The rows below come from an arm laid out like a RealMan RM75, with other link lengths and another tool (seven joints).
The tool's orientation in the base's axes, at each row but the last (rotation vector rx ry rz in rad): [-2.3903 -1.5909 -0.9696]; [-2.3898 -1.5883 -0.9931]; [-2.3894 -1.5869 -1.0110]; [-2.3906 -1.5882 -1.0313]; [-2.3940 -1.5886 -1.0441]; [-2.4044 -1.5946 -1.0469]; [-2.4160 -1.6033 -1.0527]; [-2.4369 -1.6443 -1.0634]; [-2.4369 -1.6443 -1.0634]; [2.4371 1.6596 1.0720]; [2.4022 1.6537 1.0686]
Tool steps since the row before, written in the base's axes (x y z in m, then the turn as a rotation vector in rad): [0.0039 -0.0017 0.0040 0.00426 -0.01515 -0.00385]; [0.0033 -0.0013 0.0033 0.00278 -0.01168 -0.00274]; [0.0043 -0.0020 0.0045 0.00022 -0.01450 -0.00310]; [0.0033 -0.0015 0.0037 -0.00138 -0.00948 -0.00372]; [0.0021 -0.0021 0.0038 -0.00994 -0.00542 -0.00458]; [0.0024 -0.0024 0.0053 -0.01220 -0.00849 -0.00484]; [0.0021 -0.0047 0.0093 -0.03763 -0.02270 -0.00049]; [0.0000 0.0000 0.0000 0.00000 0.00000 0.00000]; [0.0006 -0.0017 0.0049 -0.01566 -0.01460 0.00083]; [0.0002 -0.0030 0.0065 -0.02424 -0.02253 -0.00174]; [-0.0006 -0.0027 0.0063 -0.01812 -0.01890 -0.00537]
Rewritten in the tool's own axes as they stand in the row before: [0.0019 0.0051 -0.0021 -0.01308 0.00945 -0.00146]; [0.0016 0.0043 -0.0016 -0.01008 0.00691 -0.00154]; [0.0020 0.0058 -0.0023 -0.01310 0.00591 -0.00365]; [0.0017 0.0045 -0.0019 -0.00989 0.00210 -0.00182]; [0.0010 0.0038 -0.0028 -0.00916 -0.00720 -0.00365]; [0.0017 0.0047 -0.0038 -0.01224 -0.00777 -0.00584]; [0.0020 0.0068 -0.0079 -0.02686 -0.02108 -0.02767]; [0.0000 0.0000 0.0000 0.00000 0.00000 0.00000]; [0.0014 0.0029 -0.0041 -0.01482 -0.00612 -0.01421]; [0.0010 0.0039 -0.0060 -0.02448 -0.01060 -0.01966]; [0.0009 0.0032 -0.0061 -0.02211 -0.00863 -0.01229]
